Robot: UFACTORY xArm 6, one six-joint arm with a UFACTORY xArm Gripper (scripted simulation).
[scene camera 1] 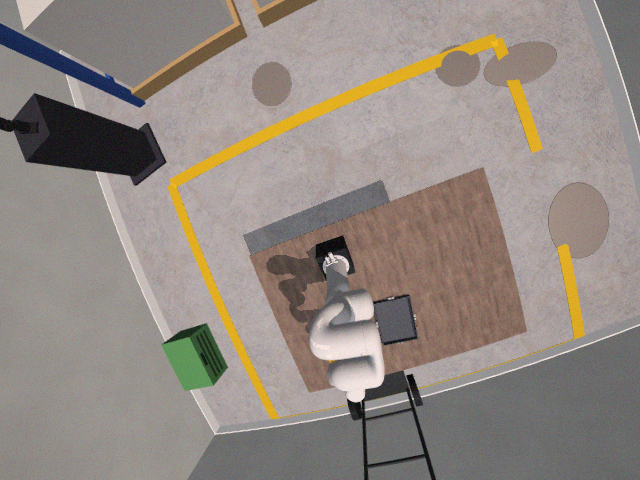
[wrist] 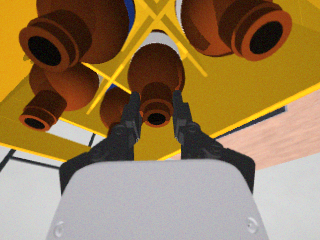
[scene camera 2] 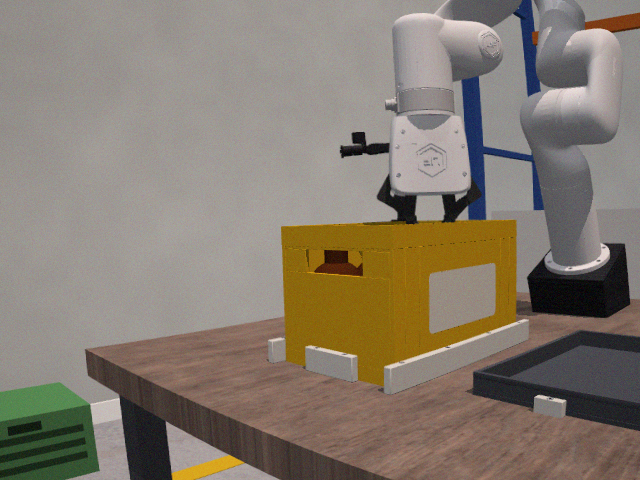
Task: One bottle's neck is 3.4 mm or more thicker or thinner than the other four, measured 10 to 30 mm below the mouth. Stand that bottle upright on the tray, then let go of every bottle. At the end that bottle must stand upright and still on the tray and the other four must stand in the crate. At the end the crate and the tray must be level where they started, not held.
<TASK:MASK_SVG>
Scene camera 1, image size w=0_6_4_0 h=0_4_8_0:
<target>dark tray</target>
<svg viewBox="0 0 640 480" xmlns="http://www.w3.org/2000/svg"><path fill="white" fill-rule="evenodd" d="M409 294L390 300L385 299L373 302L383 346L418 339Z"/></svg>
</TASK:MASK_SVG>
